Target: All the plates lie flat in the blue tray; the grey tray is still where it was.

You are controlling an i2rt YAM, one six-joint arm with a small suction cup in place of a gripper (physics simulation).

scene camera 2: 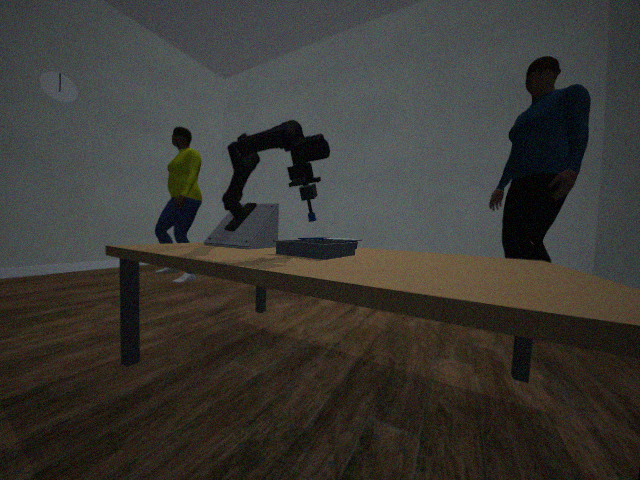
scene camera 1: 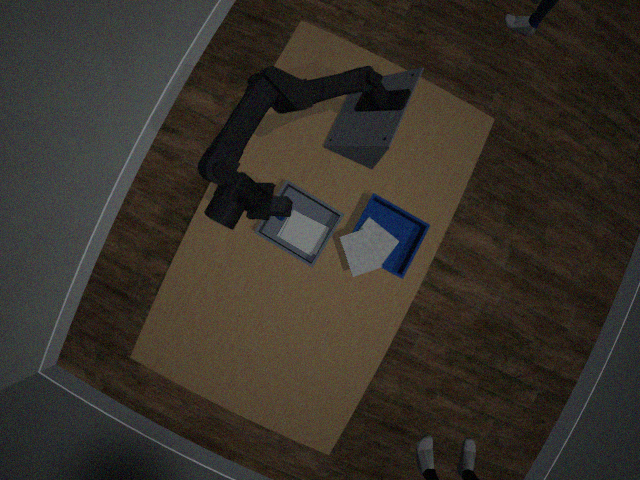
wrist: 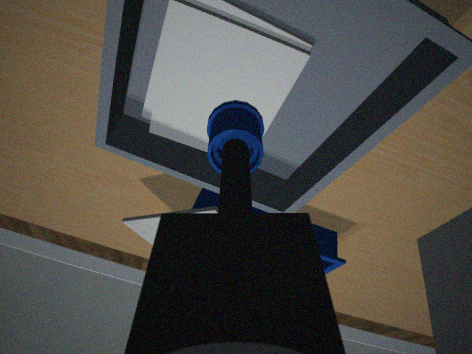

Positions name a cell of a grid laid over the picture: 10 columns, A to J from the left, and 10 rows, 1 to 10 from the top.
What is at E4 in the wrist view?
The suction cup.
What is the suction cup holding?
Nothing.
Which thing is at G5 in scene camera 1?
A blue tray.
